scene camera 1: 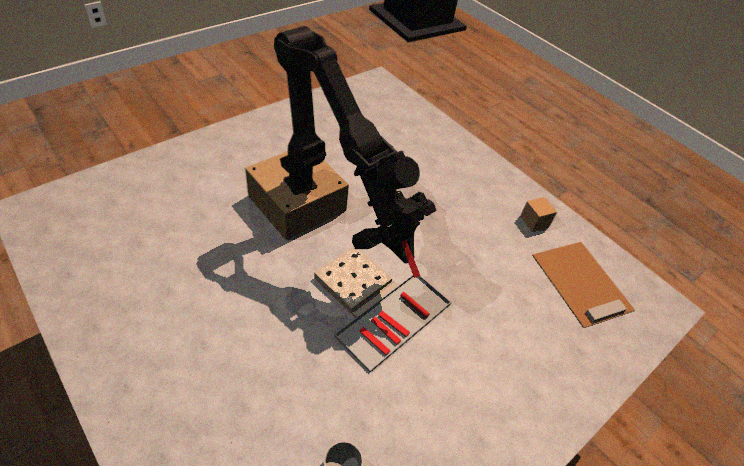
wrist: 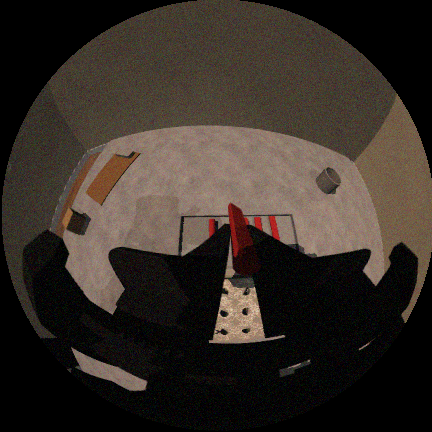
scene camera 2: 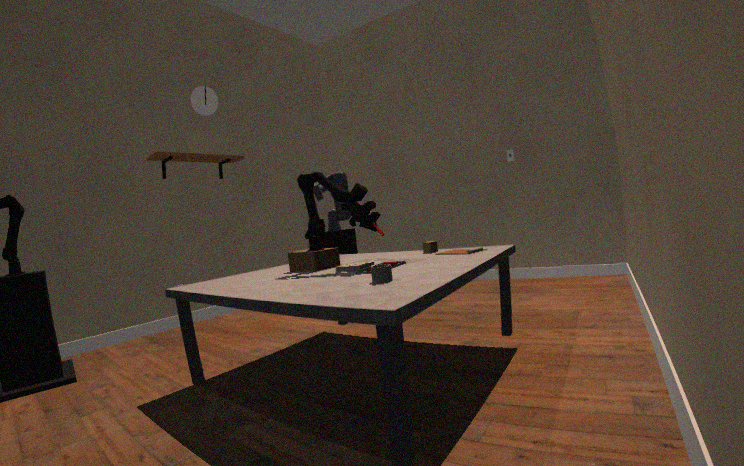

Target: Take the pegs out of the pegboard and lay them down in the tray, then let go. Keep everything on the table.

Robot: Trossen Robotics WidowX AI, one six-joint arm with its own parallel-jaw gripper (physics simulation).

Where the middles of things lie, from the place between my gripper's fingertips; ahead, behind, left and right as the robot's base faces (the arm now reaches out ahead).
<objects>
My hand is 30 mm short of the grey tray (scene camera 1: 421, 291), 30 mm to the left of it and 180 mm above it. The rest, counted from my hand: small brown cube (scene camera 1: 538, 214) (50 mm behind, 490 mm to the left, 140 mm below); then flat brown board (scene camera 1: 591, 295) (160 mm ahead, 460 mm to the left, 160 mm below).
</objects>
